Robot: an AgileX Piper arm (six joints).
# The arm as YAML. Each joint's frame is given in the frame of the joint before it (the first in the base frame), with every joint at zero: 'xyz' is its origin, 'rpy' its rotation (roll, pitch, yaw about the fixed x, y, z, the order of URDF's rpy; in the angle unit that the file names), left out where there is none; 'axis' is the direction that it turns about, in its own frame. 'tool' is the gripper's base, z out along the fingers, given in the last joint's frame.
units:
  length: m
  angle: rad
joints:
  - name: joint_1
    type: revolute
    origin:
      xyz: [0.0, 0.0, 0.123]
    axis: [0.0, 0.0, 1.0]
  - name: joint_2
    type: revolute
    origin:
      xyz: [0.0, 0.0, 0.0]
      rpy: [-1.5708, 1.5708, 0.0]
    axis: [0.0, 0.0, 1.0]
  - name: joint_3
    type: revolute
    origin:
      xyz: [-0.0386, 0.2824, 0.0]
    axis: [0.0, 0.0, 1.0]
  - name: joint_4
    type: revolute
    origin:
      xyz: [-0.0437, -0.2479, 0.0]
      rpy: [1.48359, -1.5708, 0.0]
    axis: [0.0, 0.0, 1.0]
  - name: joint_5
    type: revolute
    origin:
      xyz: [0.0, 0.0, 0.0]
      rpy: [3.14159, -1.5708, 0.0]
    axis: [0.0, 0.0, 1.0]
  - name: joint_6
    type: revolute
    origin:
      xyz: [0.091, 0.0, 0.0]
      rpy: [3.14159, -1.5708, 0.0]
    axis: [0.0, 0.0, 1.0]
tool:
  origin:
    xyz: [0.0, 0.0, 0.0]
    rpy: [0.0, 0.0, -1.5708]
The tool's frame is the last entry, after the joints.
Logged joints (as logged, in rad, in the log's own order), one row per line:
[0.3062, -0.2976, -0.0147, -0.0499, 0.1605, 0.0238]
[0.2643, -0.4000, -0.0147, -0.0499, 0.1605, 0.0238]
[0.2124, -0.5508, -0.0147, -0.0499, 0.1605, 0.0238]
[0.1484, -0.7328, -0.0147, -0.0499, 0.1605, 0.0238]
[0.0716, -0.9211, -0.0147, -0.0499, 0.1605, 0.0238]
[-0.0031, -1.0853, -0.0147, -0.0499, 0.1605, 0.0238]
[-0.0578, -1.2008, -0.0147, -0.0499, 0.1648, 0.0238]
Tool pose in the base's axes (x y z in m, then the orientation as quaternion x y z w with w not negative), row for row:
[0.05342, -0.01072, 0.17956, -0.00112, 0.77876, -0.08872, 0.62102]
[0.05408, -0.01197, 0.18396, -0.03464, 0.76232, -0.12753, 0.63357]
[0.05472, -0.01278, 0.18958, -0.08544, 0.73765, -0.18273, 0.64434]
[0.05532, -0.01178, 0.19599, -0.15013, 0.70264, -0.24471, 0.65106]
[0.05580, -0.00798, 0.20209, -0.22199, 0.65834, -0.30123, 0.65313]
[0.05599, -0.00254, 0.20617, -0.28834, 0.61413, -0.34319, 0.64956]
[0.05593, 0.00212, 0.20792, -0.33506, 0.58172, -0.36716, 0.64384]
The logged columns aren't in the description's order. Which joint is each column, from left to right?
Columns, left to right: joint_5, joint_4, joint_2, joint_1, joint_6, joint_3.
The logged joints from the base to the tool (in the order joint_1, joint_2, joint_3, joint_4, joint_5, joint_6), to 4 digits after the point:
[-0.0499, -0.0147, 0.0238, -0.2976, 0.3062, 0.1605]
[-0.0499, -0.0147, 0.0238, -0.4000, 0.2643, 0.1605]
[-0.0499, -0.0147, 0.0238, -0.5508, 0.2124, 0.1605]
[-0.0499, -0.0147, 0.0238, -0.7328, 0.1484, 0.1605]
[-0.0499, -0.0147, 0.0238, -0.9211, 0.0716, 0.1605]
[-0.0499, -0.0147, 0.0238, -1.0853, -0.0031, 0.1605]
[-0.0499, -0.0147, 0.0238, -1.2008, -0.0578, 0.1648]

